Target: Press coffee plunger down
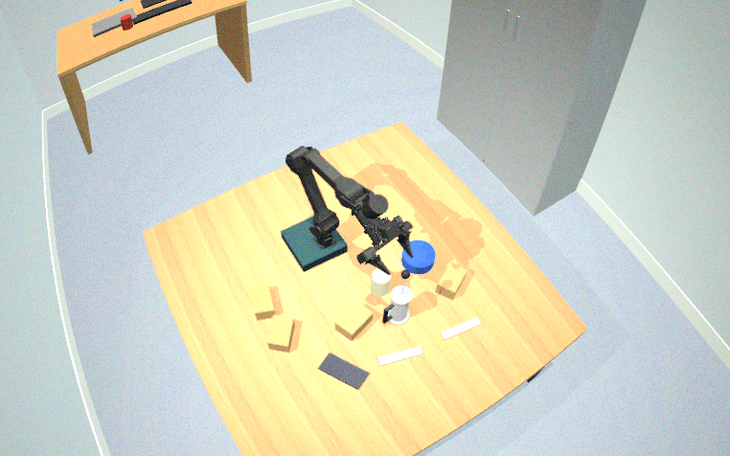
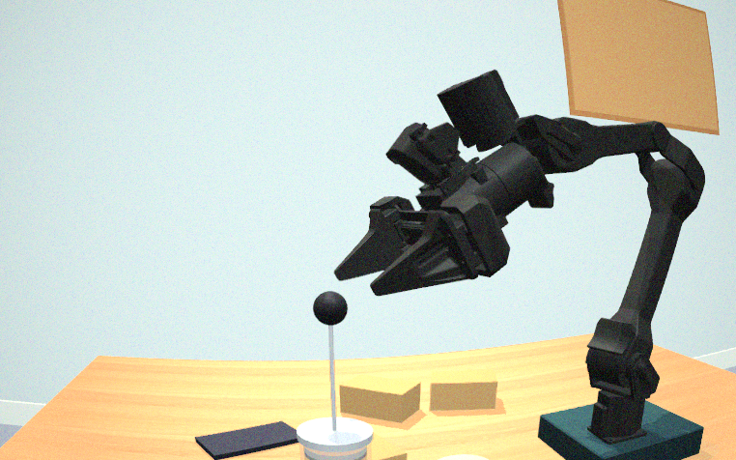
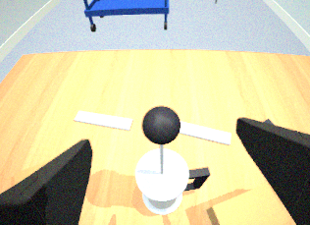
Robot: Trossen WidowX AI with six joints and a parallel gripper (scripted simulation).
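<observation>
Now: the coffee press 150 mm below my gripper tip, 20 mm ahead of it and 10 mm to the right of it. From my gripper tip the other things lie so: blue disc (250 mm below, 180 mm to the left, 140 mm behind).
</observation>
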